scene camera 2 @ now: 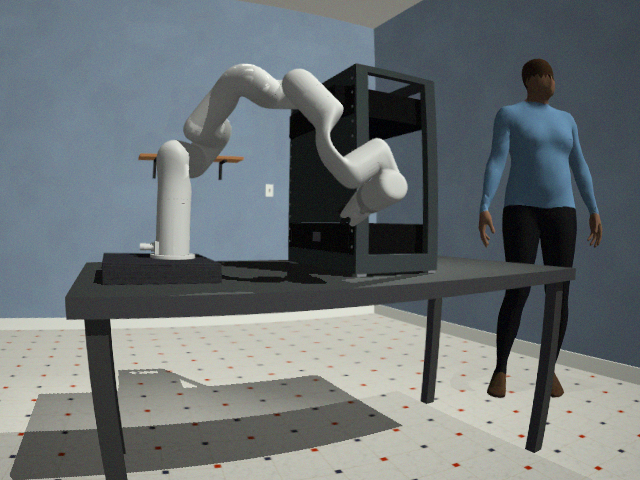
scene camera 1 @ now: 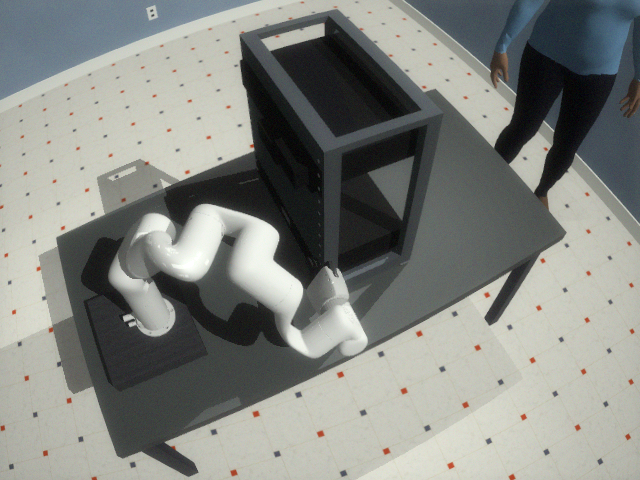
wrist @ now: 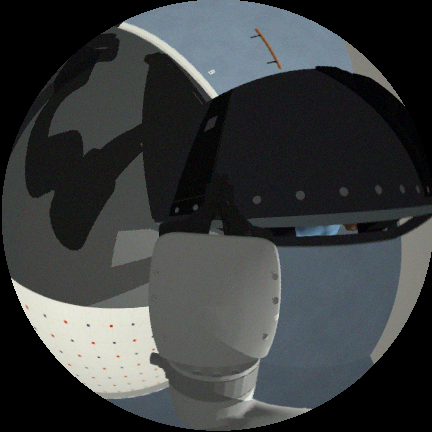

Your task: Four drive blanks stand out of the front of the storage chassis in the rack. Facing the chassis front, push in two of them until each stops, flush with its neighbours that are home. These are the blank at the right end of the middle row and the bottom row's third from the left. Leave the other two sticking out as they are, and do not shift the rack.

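Seen in the pictures: gripper, between the fingertips: [scene camera 2: 343, 213] [scene camera 1: 310, 259] [wrist: 219, 181]; arm's base, origin of its link: [scene camera 2: 172, 257] [scene camera 1: 155, 317].
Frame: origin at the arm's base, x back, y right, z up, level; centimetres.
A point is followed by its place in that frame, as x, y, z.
The rack [scene camera 1: 330, 206] {-50.4, 9.8, 38.1} [scene camera 2: 361, 103] {-50.4, 9.8, 43.8} [wrist: 310, 216] {-49.3, 9.9, 21.8} stands upright on the table. In the dark front of the rack, a low black unit [scene camera 2: 299, 235] {-46.0, -29.4, 5.3} [wrist: 199, 160] {-47.8, -1.7, 5.7} with a pale square sits near the bottom, below a large dark panel [wrist: 320, 135] {-47.9, -0.1, 25.3}. Dark blocky shapes show on the rack's front in scene camera 1. The four drive blanks and their rows cannot be made out. My gripper [scene camera 1: 331, 269] [scene camera 2: 347, 221] {-46.7, 5.9, 12.4} [wrist: 219, 181] {-46.7, 5.9, 12.4} is shut and empty. Its fingertips are at the lower right of the rack's front, near the right post and the low unit's right end. Contact is not clear.
The grey table [scene camera 1: 465, 206] {-106.4, -3.5, -5.1} [scene camera 2: 320, 297] {-30.5, 30.6, -6.7} [wrist: 95, 120] {-26.8, -2.2, -5.1} carries the arm's dark base block [scene camera 1: 175, 356] {-2.5, 13.9, -0.2} [scene camera 2: 124, 271] {12.7, 16.4, -2.0} in front of the rack. The rack's front right post is close beside the fingers. A person [scene camera 1: 573, 46] [scene camera 2: 537, 165] stands behind the table's far end.
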